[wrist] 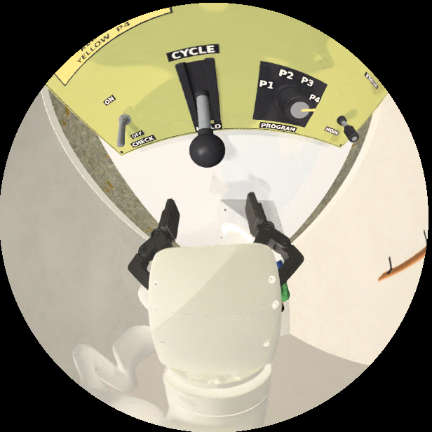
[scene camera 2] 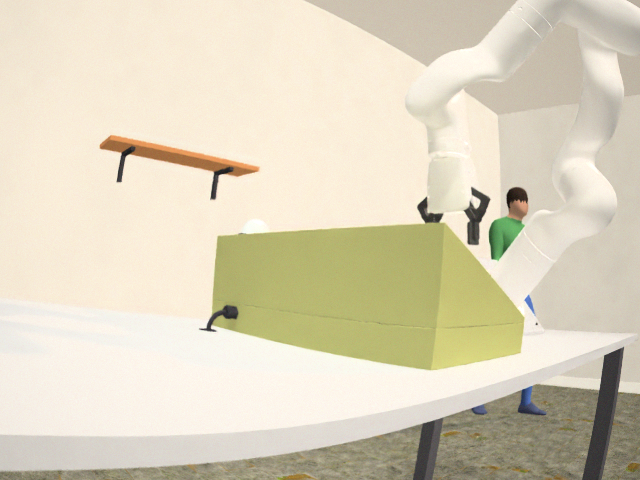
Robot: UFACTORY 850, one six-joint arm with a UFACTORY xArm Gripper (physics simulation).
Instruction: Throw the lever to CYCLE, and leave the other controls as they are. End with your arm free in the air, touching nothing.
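Observation:
The lever, a grey shaft with a black ball (wrist: pixel 207 150), rises from the black slot between the CYCLE and HOLD labels in the wrist view. Its shaft leans toward the HOLD end, and the ball overhangs the panel's near edge. My gripper (wrist: pixel 210 202) (scene camera 2: pixel 453 235) is open and empty. In the wrist view the ball appears just beyond the fingertips, centred between them, with a visible gap. In the scene view the green console (scene camera 2: pixel 330 279) hides the lever and part of one finger.
The CHECK toggle (wrist: pixel 122 131) tilts toward OFF, left of the lever. The PROGRAM knob (wrist: pixel 299 110) points at P4, right of it. A small black toggle (wrist: pixel 348 129) stands near the MODE label. The console stands on the white table (scene camera 2: pixel 155 392). An orange shelf (scene camera 2: pixel 175 155) is on the wall.

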